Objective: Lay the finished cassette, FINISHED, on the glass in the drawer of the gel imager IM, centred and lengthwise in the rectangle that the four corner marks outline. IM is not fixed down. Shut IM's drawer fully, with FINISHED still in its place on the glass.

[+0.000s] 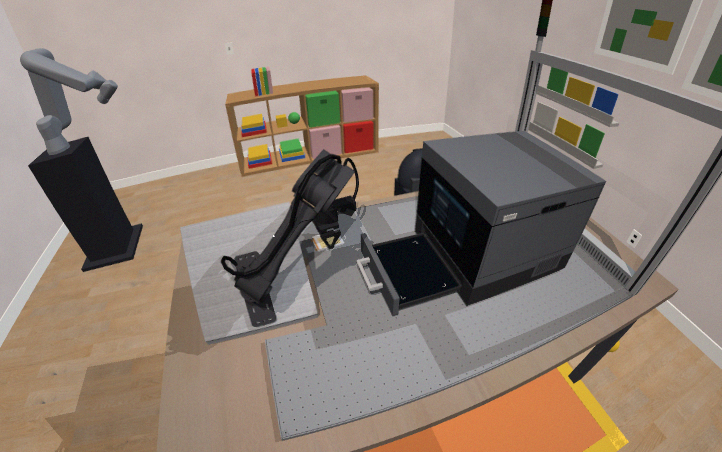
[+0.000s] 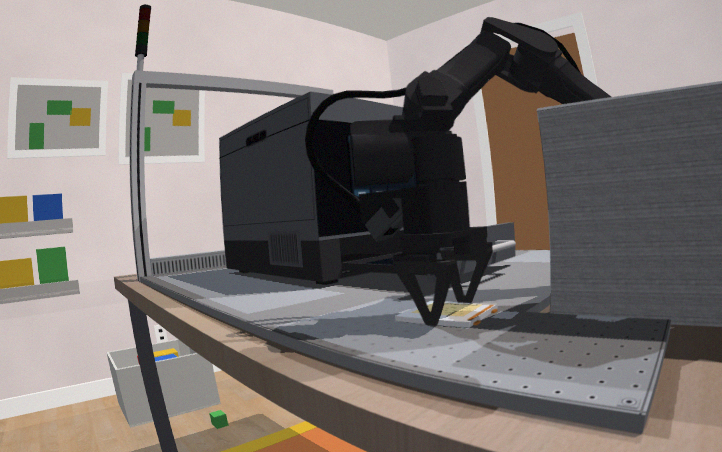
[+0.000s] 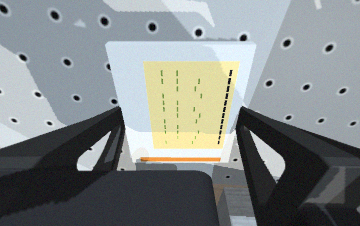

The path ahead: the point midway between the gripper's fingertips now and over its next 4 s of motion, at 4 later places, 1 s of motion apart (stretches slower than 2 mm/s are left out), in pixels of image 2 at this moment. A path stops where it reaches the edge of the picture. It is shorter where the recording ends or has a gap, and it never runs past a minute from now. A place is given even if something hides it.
My gripper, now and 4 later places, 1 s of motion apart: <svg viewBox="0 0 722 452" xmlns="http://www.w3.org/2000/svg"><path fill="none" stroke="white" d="M449 315L448 293L448 263L446 233L449 222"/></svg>
